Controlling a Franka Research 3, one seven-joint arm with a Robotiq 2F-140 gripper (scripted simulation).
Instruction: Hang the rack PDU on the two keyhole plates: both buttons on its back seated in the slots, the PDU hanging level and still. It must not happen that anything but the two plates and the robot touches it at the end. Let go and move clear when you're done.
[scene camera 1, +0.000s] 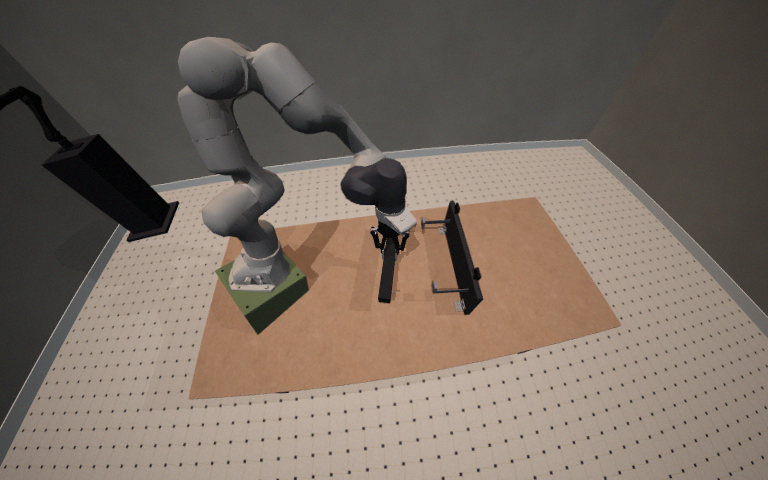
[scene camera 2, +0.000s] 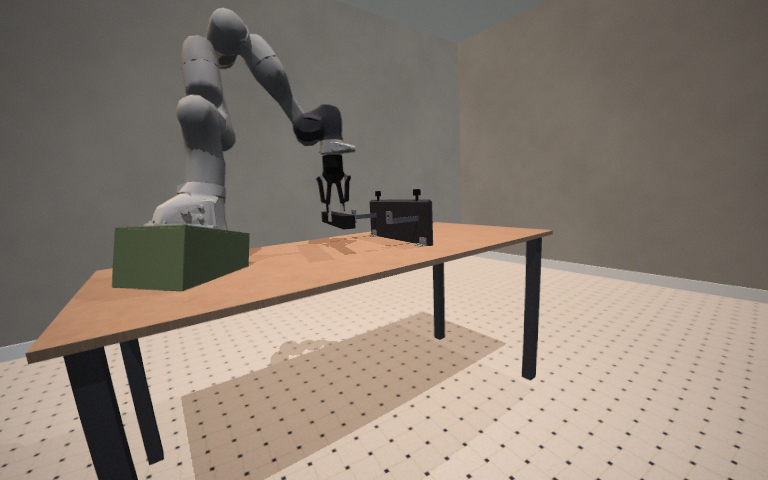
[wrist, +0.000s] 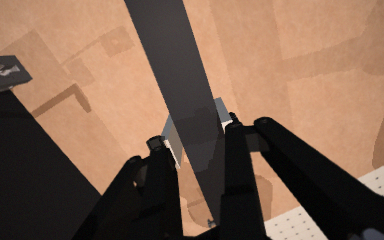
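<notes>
The gripper (scene camera 2: 336, 220) is in view, and the wrist view shows the gripper as well (wrist: 198, 116). A rack PDU (scene camera 1: 385, 290) is visible, and so is an upright black panel (scene camera 2: 410, 232), with the panel also showing in scene camera 1 (scene camera 1: 464, 280).
</notes>
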